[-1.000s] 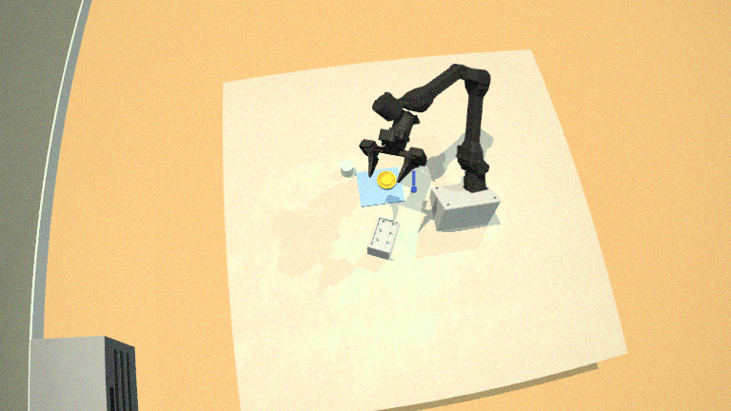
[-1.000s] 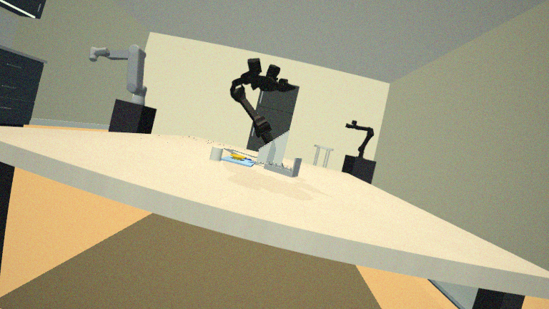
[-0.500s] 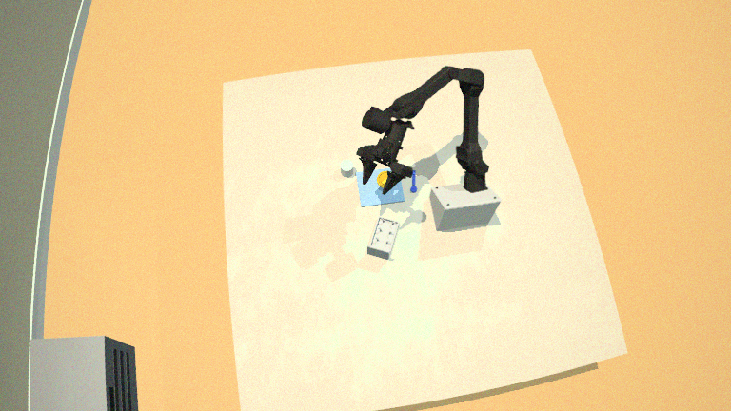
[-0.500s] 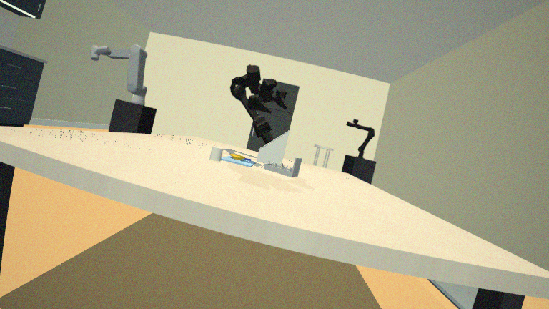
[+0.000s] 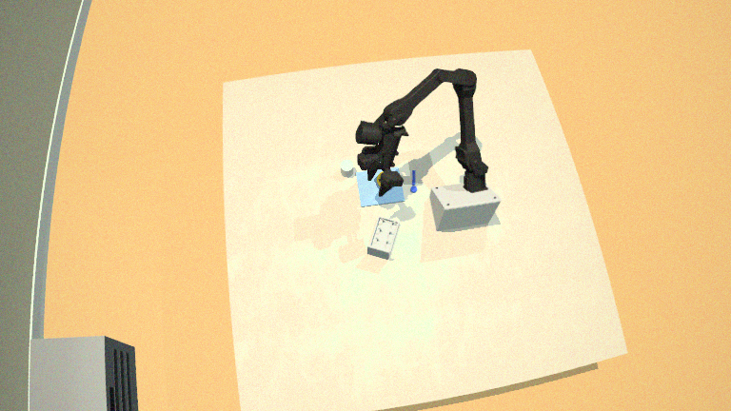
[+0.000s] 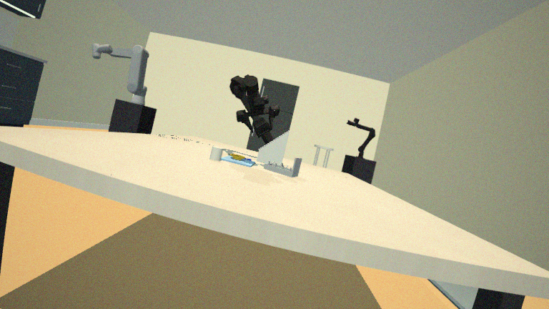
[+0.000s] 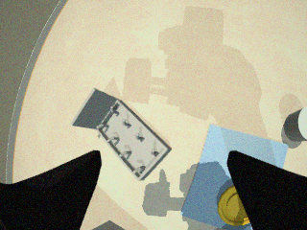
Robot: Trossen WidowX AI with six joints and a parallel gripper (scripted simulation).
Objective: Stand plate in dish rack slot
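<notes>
Right now my gripper tip is 70 mm past the yellow plate, 80 mm to the left of it and 140 mm above it. Round my gripper tip: grey dish rack 120 mm to the left, 130 mm below; then white cup 50 mm ahead, 160 mm to the right, 130 mm below; then blue spoon 160 mm behind, 50 mm to the right, 150 mm below.
</notes>
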